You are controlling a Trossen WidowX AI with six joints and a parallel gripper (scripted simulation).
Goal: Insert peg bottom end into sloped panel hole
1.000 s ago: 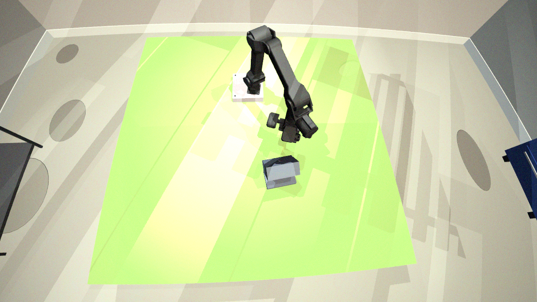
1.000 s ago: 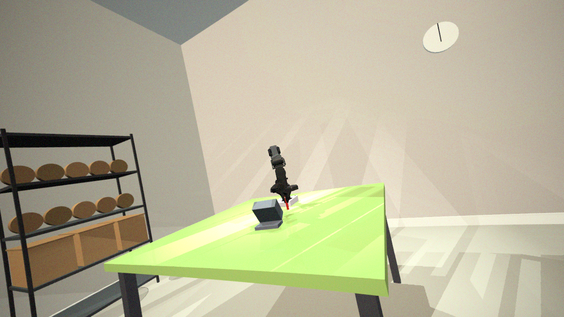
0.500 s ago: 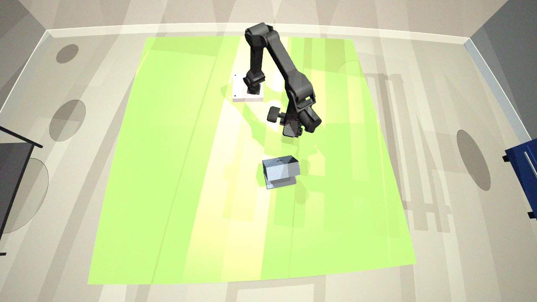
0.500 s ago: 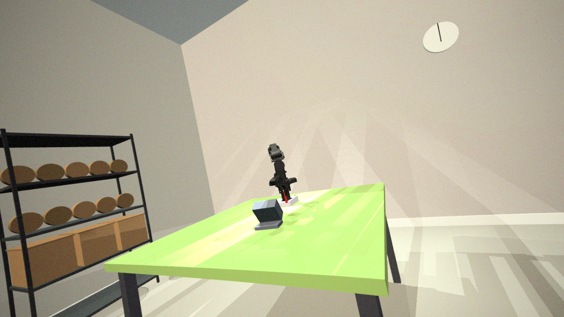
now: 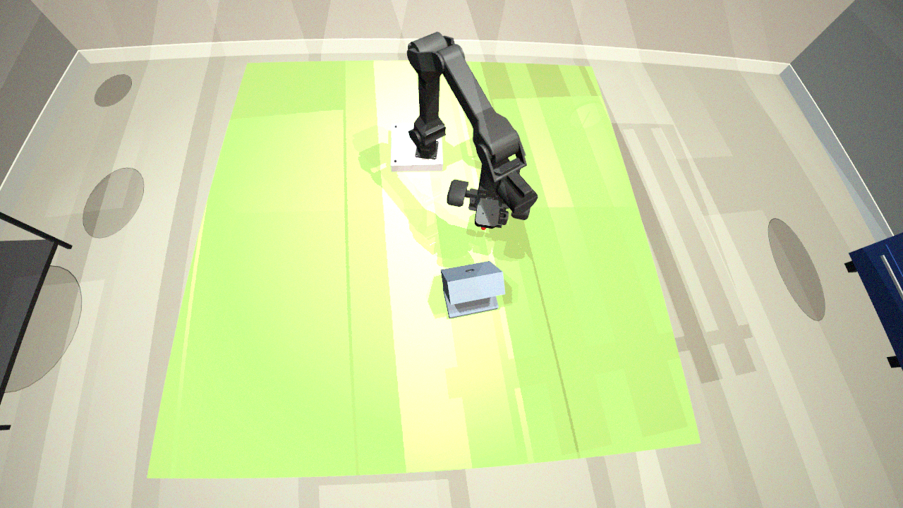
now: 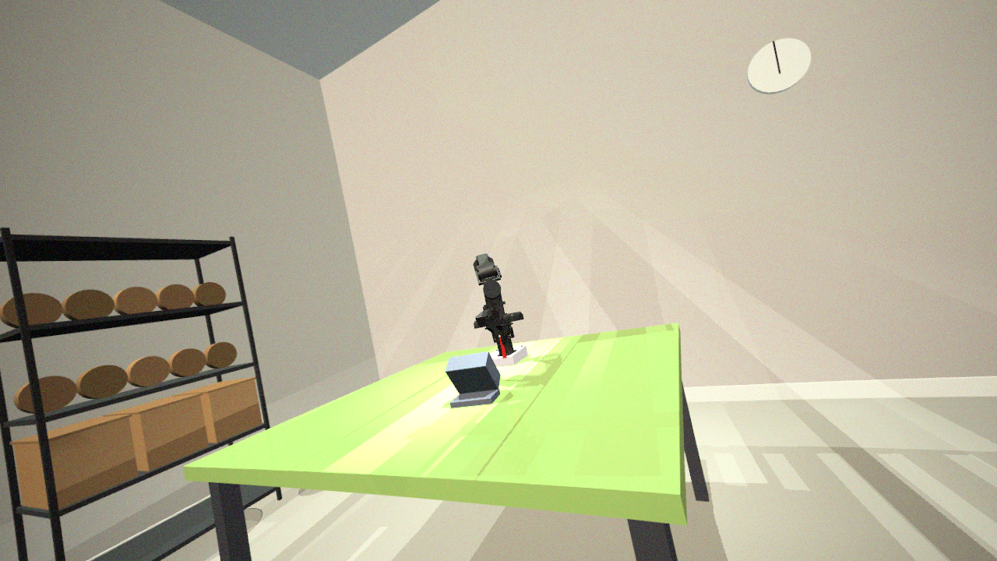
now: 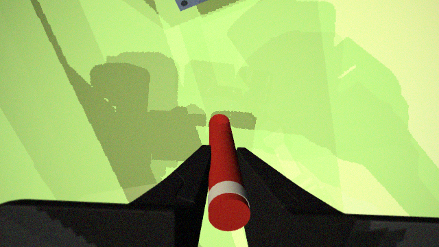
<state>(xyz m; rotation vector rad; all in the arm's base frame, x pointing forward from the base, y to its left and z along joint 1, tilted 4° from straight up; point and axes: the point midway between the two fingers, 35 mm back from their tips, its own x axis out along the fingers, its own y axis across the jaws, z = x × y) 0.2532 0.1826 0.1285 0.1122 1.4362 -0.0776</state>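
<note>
Right now the grey sloped panel block is 150 mm ahead of my gripper tip, 20 mm to the right of it and 50 mm below it. Also, from my gripper tip: red peg 20 mm above.
</note>
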